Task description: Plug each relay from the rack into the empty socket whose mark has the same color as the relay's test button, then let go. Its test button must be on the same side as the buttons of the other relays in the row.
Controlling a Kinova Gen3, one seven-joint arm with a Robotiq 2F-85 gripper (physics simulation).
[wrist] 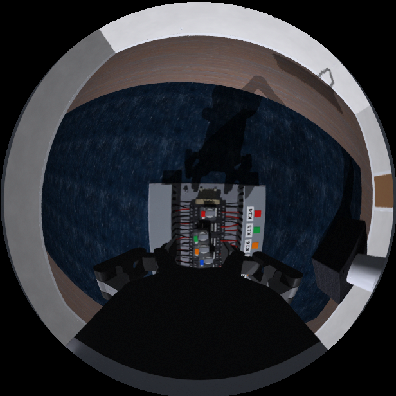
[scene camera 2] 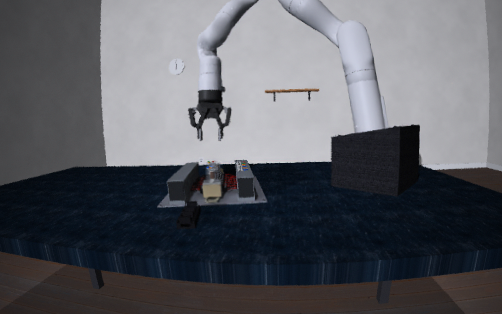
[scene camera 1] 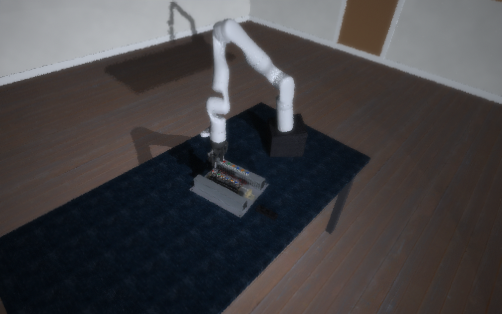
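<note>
My gripper is open and empty, pointing down above the relay row. In the wrist view, a relay with a red button sits near the beige end block. Below it in that view come a green-button relay, an orange-button relay and a blue-button relay. Their buttons are all on the left side. A red mark, a green mark and an orange mark stand beside K14, K15 and K16. A small black rack shows no clear relay in it.
Two tall grey ducts flank the row on the grey plate. The beige end block closes the row. Red wires run both sides. The arm's dark pedestal stands farther right.
</note>
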